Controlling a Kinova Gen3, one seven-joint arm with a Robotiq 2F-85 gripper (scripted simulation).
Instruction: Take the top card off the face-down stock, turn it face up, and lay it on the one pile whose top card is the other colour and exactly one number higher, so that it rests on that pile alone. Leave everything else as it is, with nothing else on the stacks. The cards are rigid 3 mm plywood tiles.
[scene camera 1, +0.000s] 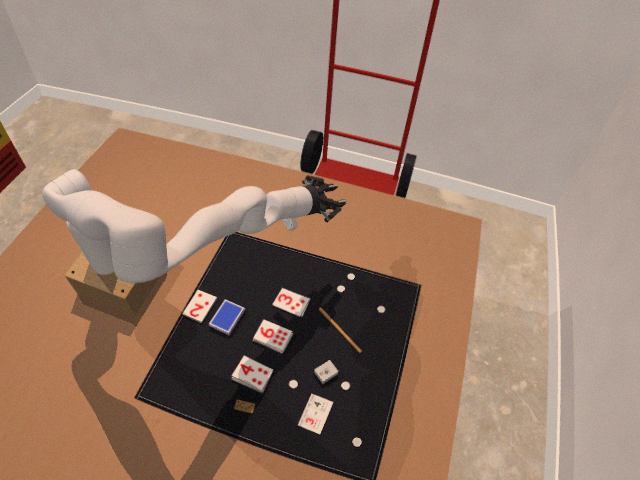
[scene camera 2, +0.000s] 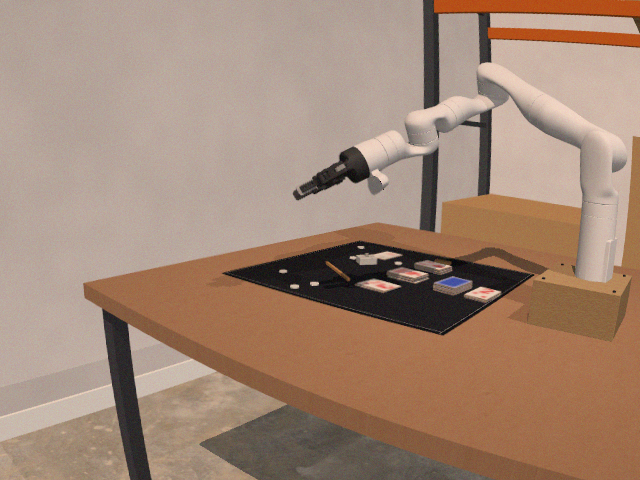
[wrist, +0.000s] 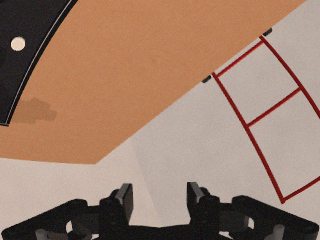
Labels:
My gripper shows in scene camera 1 (340, 194), in scene camera 2 and in the wrist view. One and the same spot on my gripper: (scene camera 2: 308, 187) is (wrist: 208, 192).

